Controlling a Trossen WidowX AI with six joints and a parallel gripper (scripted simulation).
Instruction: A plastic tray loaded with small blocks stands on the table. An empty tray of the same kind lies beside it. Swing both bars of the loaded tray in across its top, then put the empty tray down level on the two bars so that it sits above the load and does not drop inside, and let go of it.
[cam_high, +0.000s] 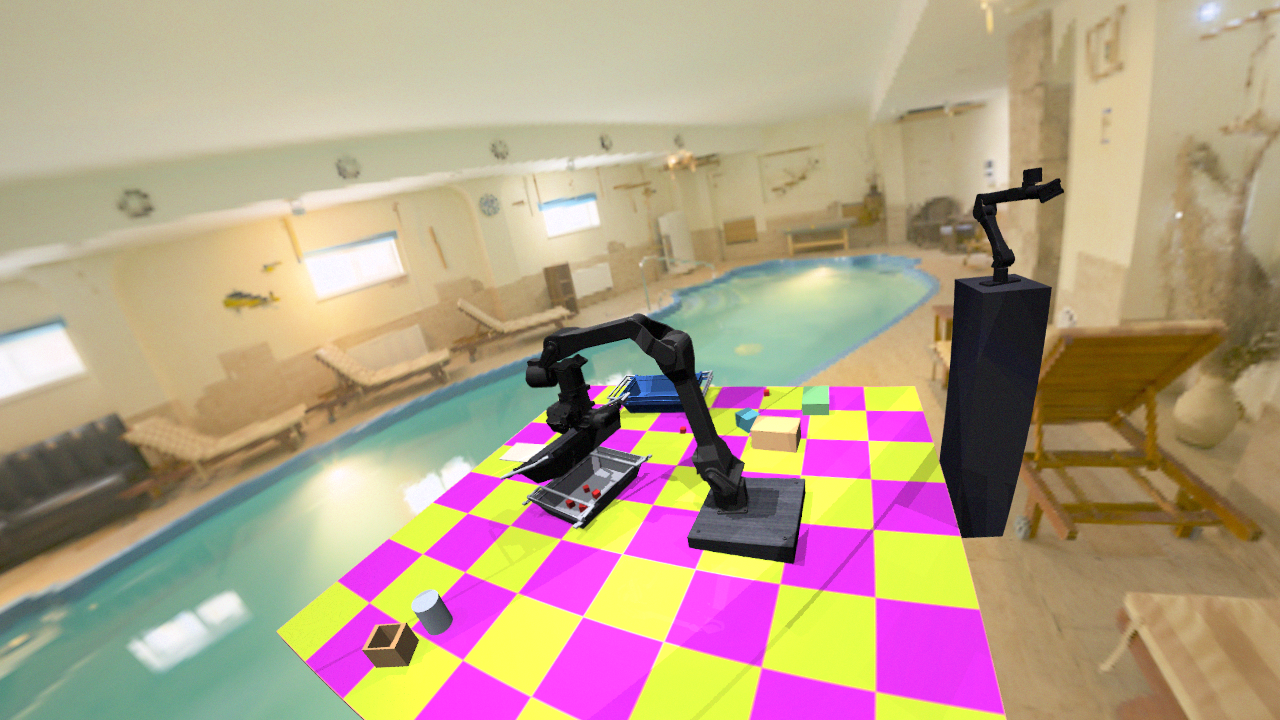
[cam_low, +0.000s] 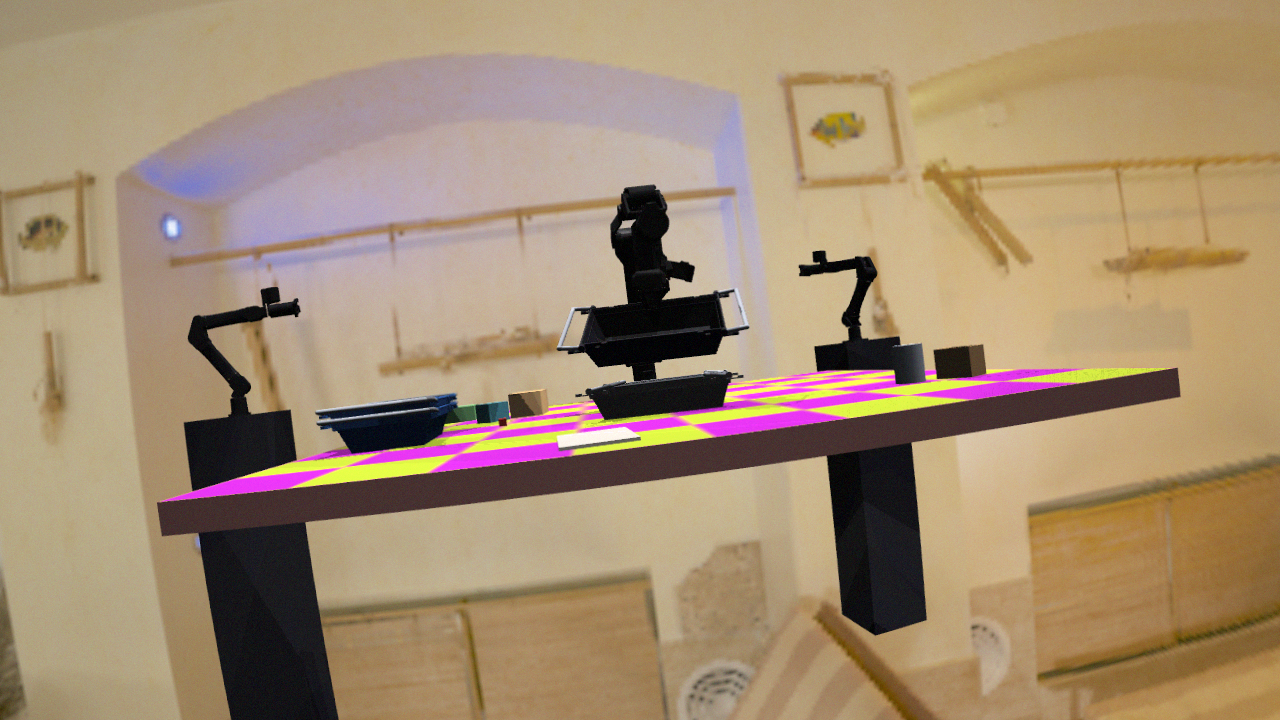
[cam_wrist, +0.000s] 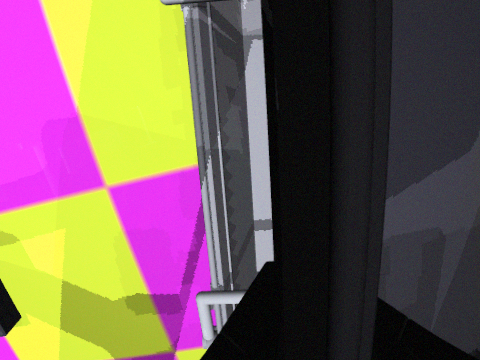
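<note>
Now: gripper tip 70 mm short of the dark tray and 30 mm to the left of it. The rest, counted from my gripper tip: grey cylinder (410 mm to the left, 210 mm ahead, 130 mm below); then teal cube (340 mm to the right, 330 mm behind, 140 mm below); then white plate (370 mm ahead, 200 mm to the right, 160 mm below).
</note>
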